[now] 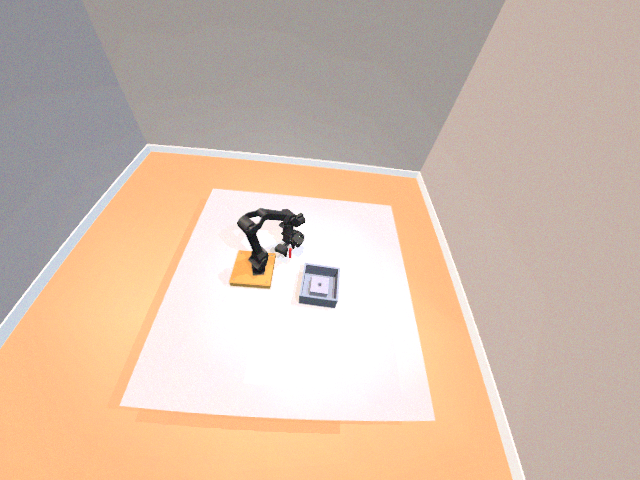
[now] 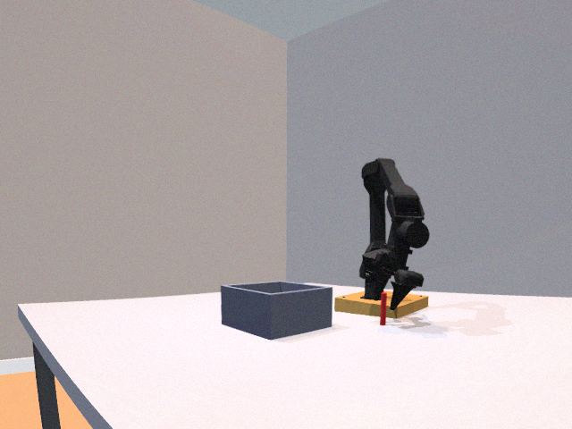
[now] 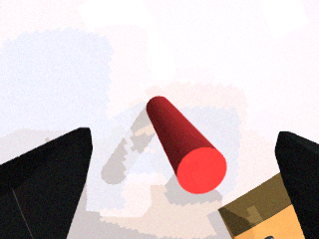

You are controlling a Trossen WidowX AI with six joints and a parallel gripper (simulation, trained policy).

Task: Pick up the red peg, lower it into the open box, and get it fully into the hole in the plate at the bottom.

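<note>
Right now the red peg is 1 cm below my gripper tip. Also, from my gripper tip: grey box (22 cm to the right, 14 cm ahead, 2 cm below); plate (22 cm to the right, 14 cm ahead).
</note>
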